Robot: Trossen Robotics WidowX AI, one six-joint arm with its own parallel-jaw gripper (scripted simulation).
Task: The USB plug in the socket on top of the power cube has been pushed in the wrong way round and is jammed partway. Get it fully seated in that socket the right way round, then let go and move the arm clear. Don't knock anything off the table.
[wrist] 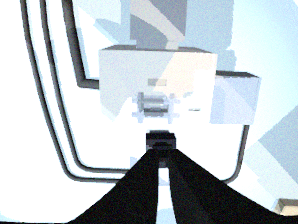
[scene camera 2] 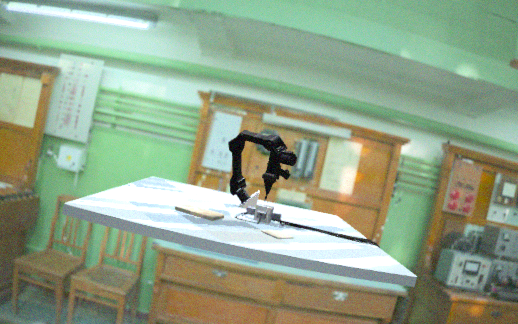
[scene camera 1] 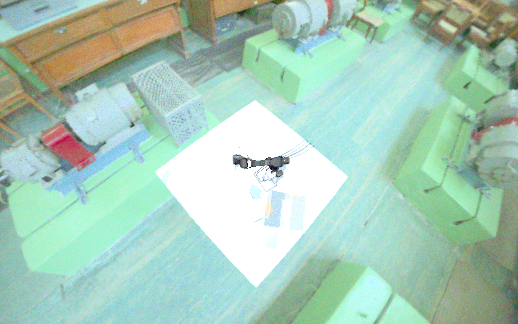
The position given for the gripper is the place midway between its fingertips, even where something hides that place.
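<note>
Wrist camera: a USB socket [wrist: 146, 107] is visible, as is a dark USB plug [wrist: 161, 139], held by the gripper [wrist: 162, 157].
</note>
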